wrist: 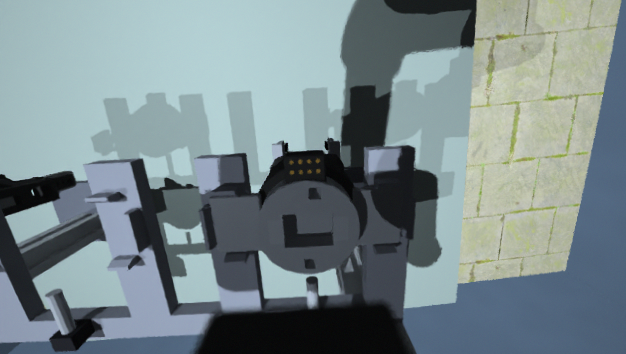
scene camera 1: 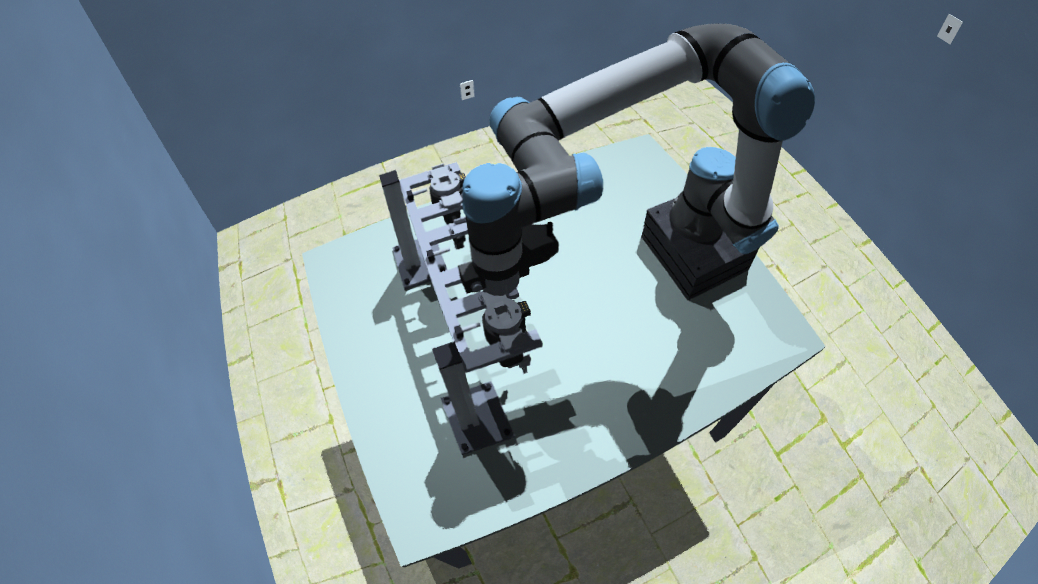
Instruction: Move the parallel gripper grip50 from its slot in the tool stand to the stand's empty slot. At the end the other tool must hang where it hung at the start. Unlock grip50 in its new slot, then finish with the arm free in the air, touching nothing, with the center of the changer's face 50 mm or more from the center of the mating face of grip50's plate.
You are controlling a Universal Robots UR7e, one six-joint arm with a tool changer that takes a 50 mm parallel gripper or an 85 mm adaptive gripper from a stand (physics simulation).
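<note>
The scene includes a parallel gripper grip50 (scene camera 1: 503, 320), and the wrist view shows the parallel gripper grip50 (wrist: 308, 217) too. A tool stand (wrist: 115, 205) is visible as well.
</note>
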